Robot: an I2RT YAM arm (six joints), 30 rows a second.
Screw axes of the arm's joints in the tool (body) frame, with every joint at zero. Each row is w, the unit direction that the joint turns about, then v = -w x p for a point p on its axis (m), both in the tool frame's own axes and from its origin. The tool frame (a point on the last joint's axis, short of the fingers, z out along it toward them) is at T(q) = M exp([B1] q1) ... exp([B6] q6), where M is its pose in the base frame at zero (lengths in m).
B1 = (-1, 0, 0, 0, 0.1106, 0)
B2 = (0, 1, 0, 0.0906, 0, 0.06)
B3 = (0, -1, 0, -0.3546, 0, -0.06)
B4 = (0, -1, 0, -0.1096, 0, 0)
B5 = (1, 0, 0, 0, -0.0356, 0)
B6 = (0, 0, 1, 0, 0, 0)
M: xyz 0.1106 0 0.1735 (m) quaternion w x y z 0.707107 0 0.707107 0
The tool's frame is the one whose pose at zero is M.
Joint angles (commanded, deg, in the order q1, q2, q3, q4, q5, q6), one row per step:
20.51 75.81 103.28 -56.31 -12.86 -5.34
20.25 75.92 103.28 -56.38 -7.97 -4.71
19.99 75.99 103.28 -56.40 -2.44 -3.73
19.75 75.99 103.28 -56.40 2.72 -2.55
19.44 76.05 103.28 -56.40 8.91 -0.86
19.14 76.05 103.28 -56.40 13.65 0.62
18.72 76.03 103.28 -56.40 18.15 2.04
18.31 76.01 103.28 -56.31 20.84 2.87
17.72 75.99 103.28 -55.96 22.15 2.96
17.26 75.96 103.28 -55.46 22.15 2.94
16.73 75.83 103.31 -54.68 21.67 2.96
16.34 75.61 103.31 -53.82 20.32 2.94
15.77 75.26 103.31 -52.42 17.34 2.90
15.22 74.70 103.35 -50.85 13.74 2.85
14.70 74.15 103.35 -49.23 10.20 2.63
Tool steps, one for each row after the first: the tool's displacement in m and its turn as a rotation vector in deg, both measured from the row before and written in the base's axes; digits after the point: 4 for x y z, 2 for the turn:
0.0025 -0.0034 -0.0008 -1.81 -0.36 -4.84
0.0022 -0.0040 -0.0005 -1.78 -0.46 -5.57
0.0014 -0.0040 0.0000 -1.39 -0.51 -5.32
0.0017 -0.0048 0.0000 -1.42 -0.62 -6.54
0.0009 -0.0041 0.0003 -0.89 -0.62 -5.15
0.0006 -0.0045 0.0005 -0.81 -0.71 -5.02
0.0005 -0.0033 0.0005 -0.47 -0.57 -3.14
0.0008 -0.0031 0.0008 -0.41 -0.56 -1.78
0.0007 -0.0018 0.0009 0.14 -0.50 -0.45
0.0003 -0.0019 0.0019 0.51 -0.84 -0.11
-0.0003 -0.0010 0.0021 0.87 -0.86 0.82
-0.0006 -0.0008 0.0035 1.67 -1.33 2.14
-0.0021 -0.0007 0.0048 1.90 -1.71 2.78
-0.0022 -0.0006 0.0048 1.59 -1.77 2.86

